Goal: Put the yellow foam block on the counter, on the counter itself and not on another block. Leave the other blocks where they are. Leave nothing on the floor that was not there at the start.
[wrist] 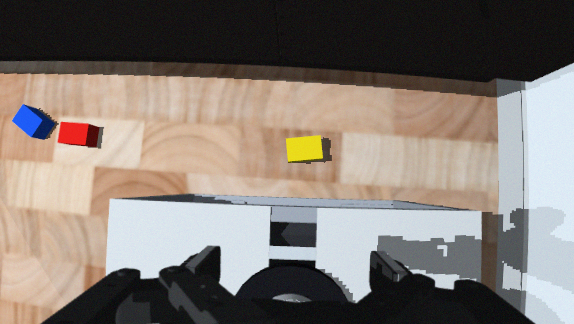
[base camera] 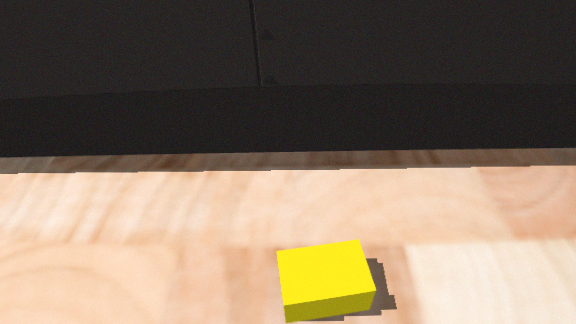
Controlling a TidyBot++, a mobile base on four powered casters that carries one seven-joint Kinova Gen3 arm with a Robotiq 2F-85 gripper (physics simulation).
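Places are measured from the arm's base along level axes (x back, y down, z right), in millimetres.
Where they show: gripper, between the fingertips: (wrist: 294,265).
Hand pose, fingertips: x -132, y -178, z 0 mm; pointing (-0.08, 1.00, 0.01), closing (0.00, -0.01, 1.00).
After its pixels a point has its place.
The yellow foam block (base camera: 325,272) @(x -273, y 351, z 26 mm) (wrist: 304,149) @(x -273, y 351, z 26 mm) lies flat on the wooden floor, in front of the dark cabinet base. In the base camera view it is at the bottom, a little right of the middle; in the wrist view it is just above the white base's front edge. My gripper (wrist: 294,265) @(x -132, y -178, z 0 mm) is open and empty, above my white base and apart from the block. The red block (wrist: 77,134) @(x -298, y 351, z -606 mm) and the blue block (wrist: 32,121) @(x -334, y 352, z -762 mm) lie on the floor at the left of the wrist view, close together. The counter's top does not show in either view.
The dark cabinet front (base camera: 150,50) @(x -462, y 191, z -160 mm) (wrist: 250,30) @(x -460, y 124, z -89 mm) runs across the top of both views. A white wall or panel (wrist: 550,150) @(x -275, y 245, z 599 mm) stands at the right in the wrist view. My white mobile base (wrist: 185,235) @(x -108, y 14, z -140 mm) shows below the yellow block in the wrist view.
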